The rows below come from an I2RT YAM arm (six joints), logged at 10 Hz.
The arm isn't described. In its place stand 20 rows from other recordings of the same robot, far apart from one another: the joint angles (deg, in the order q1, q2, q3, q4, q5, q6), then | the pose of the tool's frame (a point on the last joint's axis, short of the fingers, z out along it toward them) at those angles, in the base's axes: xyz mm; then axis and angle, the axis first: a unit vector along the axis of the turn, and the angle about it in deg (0 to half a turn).
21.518 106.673 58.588 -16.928 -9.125 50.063 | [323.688, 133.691, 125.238, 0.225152, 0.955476, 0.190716, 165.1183]
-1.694 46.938 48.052 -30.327 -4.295 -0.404 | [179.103, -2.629, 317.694, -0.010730, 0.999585, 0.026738, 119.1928]
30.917 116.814 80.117 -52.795 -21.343 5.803 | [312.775, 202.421, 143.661, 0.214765, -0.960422, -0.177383, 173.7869]
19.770 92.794 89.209 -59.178 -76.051 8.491 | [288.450, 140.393, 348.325, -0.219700, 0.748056, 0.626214, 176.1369]
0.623 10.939 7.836 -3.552 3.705 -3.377 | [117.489, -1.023, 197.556, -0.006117, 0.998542, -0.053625, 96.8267]
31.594 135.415 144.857 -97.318 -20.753 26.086 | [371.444, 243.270, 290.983, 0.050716, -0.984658, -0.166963, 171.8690]
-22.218 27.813 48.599 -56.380 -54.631 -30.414 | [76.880, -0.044, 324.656, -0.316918, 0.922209, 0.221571, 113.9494]
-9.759 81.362 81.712 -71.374 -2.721 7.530 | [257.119, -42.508, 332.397, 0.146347, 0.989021, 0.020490, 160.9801]
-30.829 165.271 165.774 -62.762 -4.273 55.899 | [491.469, -290.223, 145.856, 0.677168, 0.730348, 0.089643, 153.8771]
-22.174 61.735 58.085 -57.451 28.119 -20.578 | [173.542, -88.848, 298.032, 0.074424, 0.947712, -0.310328, 163.9440]
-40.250 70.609 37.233 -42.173 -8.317 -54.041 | [153.843, -123.490, 172.079, -0.129083, 0.990682, -0.043448, 164.1291]
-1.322 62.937 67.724 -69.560 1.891 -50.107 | [185.653, -5.459, 329.702, -0.407076, 0.906592, -0.111266, 158.1256]
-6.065 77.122 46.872 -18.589 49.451 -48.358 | [262.611, -55.105, 226.132, -0.170578, 0.850827, -0.496988, 167.9573]
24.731 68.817 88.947 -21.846 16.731 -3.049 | [224.120, 91.948, 497.078, -0.100430, 0.994230, 0.037697, 91.7272]
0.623 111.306 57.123 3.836 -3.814 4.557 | [377.792, 6.476, 111.579, 0.022297, 0.998526, 0.049490, 140.5843]
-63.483 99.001 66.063 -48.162 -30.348 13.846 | [157.064, -274.501, 187.931, 0.594746, 0.776340, 0.208743, 159.5510]
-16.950 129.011 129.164 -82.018 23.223 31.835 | [422.647, -143.488, 273.648, 0.418405, 0.887964, -0.190938, 169.1088]
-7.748 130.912 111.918 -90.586 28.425 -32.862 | [402.774, -71.903, 190.785, 0.255821, -0.950798, 0.174754, 152.3982]
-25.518 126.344 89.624 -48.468 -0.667 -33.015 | [377.319, -179.658, 118.543, -0.065613, 0.997725, -0.015462, 175.4766]
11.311 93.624 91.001 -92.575 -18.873 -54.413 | [266.831, 65.115, 318.455, -0.528570, 0.831938, 0.168796, 177.8732]
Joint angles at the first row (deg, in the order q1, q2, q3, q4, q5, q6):
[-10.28 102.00 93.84 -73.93 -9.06 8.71]
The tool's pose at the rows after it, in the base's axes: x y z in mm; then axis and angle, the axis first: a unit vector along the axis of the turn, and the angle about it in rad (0 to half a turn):
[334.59 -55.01 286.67 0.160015 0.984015 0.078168 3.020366]
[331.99 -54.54 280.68 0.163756 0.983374 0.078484 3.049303]
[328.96 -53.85 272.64 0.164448 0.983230 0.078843 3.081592]
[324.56 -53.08 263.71 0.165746 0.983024 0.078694 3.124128]
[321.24 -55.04 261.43 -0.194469 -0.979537 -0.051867 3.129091]
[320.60 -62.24 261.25 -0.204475 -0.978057 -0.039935 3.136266]
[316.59 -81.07 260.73 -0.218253 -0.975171 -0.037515 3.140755]
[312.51 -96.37 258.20 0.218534 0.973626 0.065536 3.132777]
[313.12 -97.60 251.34 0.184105 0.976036 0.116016 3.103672]
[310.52 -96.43 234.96 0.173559 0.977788 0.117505 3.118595]
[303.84 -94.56 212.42 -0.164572 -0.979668 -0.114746 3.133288]
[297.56 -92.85 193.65 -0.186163 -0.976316 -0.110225 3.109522]
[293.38 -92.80 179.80 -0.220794 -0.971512 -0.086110 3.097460]
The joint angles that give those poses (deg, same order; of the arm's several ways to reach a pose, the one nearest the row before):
[-10.28 101.99 93.54 -74.70 -9.06 8.73]
[-10.28 102.00 92.25 -75.05 -9.06 9.04]
[-10.26 102.00 90.48 -75.13 -9.08 8.99]
[-10.26 102.00 88.49 -75.59 -9.04 8.95]
[-10.37 101.99 88.03 -76.66 -5.96 12.05]
[-11.49 102.00 88.01 -76.29 -4.58 12.12]
[-14.83 102.02 87.92 -76.12 -4.29 10.39]
[-17.96 102.06 87.35 -75.48 -7.53 7.33]
[-18.76 102.10 85.69 -73.30 -13.50 2.63]
[-18.72 102.19 82.06 -70.61 -13.54 1.32]
[-18.72 102.24 76.93 -67.31 -12.93 0.05]
[-18.72 102.24 72.53 -63.92 -12.27 2.48]
[-18.65 102.28 69.36 -60.64 -9.56 6.66]

